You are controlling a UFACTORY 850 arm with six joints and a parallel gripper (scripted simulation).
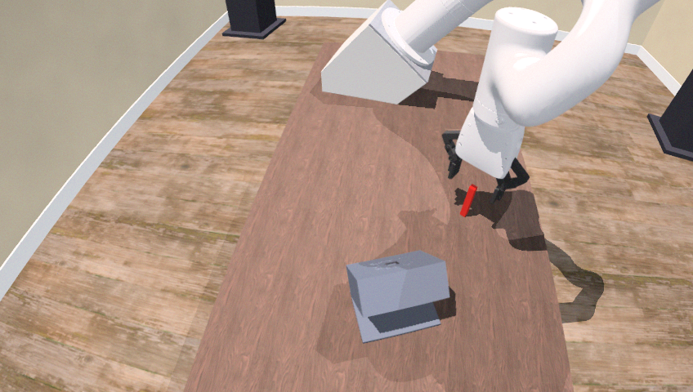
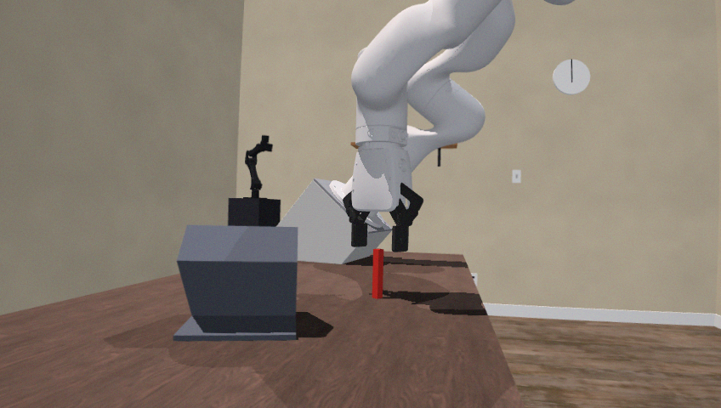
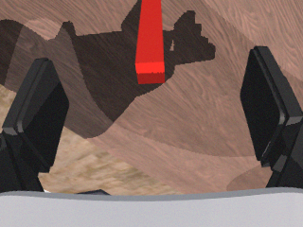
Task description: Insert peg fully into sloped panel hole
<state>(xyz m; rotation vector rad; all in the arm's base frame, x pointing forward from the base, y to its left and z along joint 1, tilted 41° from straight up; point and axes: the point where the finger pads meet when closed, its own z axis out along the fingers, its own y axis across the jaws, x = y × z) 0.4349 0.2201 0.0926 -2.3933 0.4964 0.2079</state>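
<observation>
Right now my hand is 50 mm above the red peg. Round my hand: grey base plate: 240 mm ahead, 80 mm to the right, 90 mm below.
</observation>
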